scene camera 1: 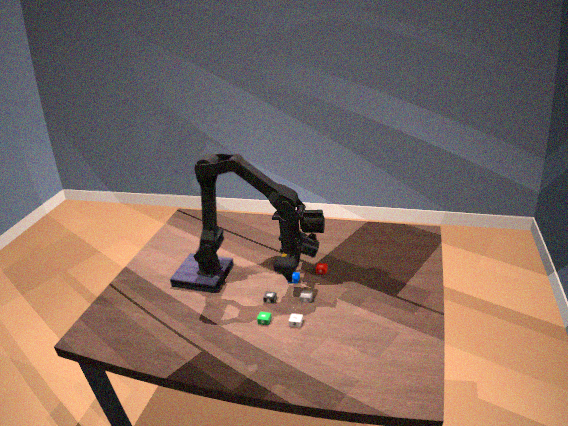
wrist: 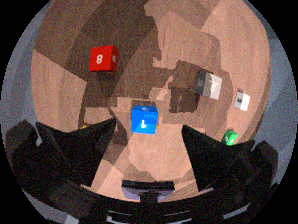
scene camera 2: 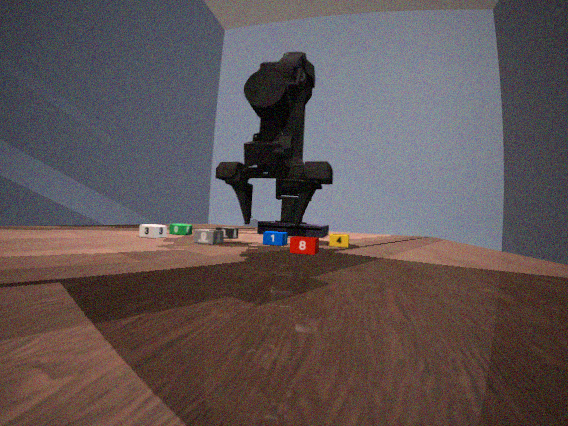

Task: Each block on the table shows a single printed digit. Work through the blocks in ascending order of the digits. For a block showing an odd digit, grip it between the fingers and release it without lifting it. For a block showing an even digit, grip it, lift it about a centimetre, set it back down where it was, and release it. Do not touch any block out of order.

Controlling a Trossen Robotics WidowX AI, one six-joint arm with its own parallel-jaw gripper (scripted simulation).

My gripper shows in scene camera 1 (293, 274), in the wrist view and in scene camera 2. One and the same spot on my gripper: (scene camera 2: 243, 190) is (wrist: 217, 148).
